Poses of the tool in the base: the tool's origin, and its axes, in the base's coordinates. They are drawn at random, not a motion.
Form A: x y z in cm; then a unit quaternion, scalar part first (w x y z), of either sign.
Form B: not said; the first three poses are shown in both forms.
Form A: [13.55, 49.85, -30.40, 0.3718, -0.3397, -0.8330, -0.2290]
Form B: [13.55, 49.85, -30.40, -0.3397, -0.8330, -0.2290, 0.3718]
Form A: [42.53, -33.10, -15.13, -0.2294, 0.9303, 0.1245, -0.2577]
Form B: [42.53, -33.10, -15.13, -0.9303, -0.1245, 0.2577, 0.2294]
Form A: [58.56, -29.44, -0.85, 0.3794, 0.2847, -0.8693, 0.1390]
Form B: [58.56, -29.44, -0.85, 0.2847, -0.8693, 0.1390, 0.3794]
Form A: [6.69, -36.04, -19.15, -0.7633, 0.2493, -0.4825, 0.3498]
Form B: [6.69, -36.04, -19.15, -0.2493, 0.4825, -0.3498, 0.7633]
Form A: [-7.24, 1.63, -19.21, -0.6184, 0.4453, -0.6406, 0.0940]
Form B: [-7.24, 1.63, -19.21, -0.4453, 0.6406, -0.0940, 0.6184]
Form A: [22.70, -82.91, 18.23, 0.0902, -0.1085, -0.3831, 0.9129]
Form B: [22.70, -82.91, 18.23, -0.1085, -0.3831, 0.9129, 0.0902]
